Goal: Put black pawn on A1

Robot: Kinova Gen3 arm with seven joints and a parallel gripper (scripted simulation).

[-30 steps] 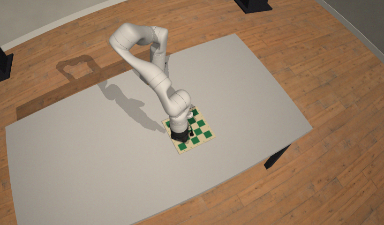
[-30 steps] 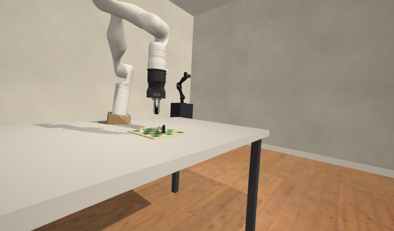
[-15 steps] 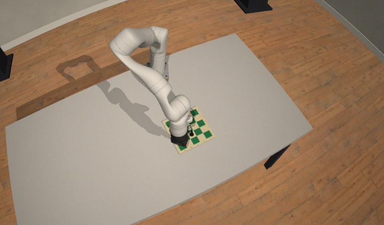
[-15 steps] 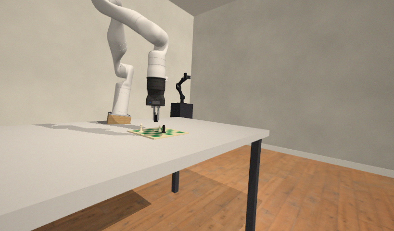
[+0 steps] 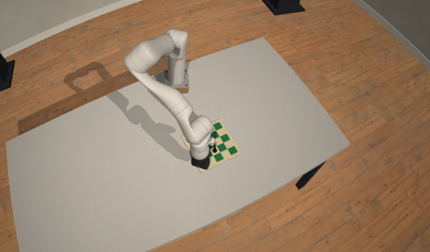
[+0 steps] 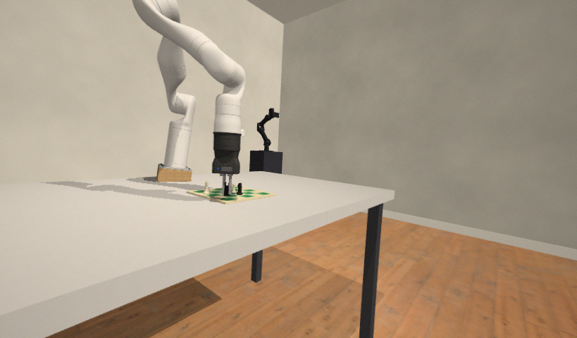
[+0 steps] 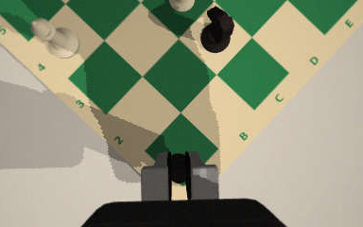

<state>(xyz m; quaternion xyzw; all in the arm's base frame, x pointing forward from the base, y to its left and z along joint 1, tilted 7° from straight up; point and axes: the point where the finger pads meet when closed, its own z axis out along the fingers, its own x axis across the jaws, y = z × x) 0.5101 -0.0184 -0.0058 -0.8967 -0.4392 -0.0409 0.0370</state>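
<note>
Right now my hand is 6 cm past the black knight, 8 cm to the right of it and 2 cm above it. Also, from my hand: black pawn 1 cm below; then white piece 12 cm behind, 1 cm to the right, 1 cm below; then white pawn 9 cm behind, 8 cm to the left, 2 cm below.
</note>
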